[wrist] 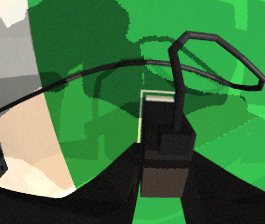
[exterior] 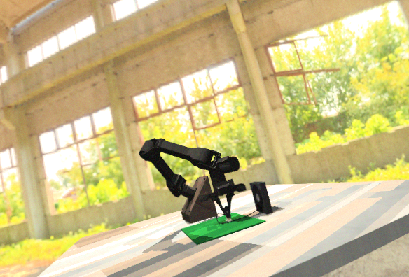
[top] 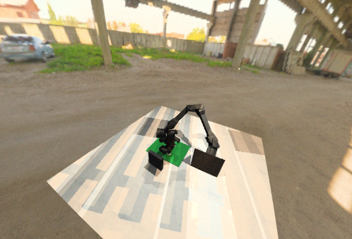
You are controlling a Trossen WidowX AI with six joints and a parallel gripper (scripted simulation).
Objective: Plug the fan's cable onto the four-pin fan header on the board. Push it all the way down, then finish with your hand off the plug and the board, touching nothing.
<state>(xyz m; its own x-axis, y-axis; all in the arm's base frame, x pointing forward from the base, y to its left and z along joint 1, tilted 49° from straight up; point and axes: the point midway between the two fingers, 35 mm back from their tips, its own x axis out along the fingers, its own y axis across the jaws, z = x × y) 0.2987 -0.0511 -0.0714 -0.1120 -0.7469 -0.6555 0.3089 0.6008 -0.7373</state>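
The green board lies 3 cm ahead of my gripper tip, 6 cm to the right of it and 4 cm below it. Round my gripper tip: black fan (5 cm ahead, 13 cm to the left, 3 cm above); dark plug (1 cm ahead, 1 cm above).
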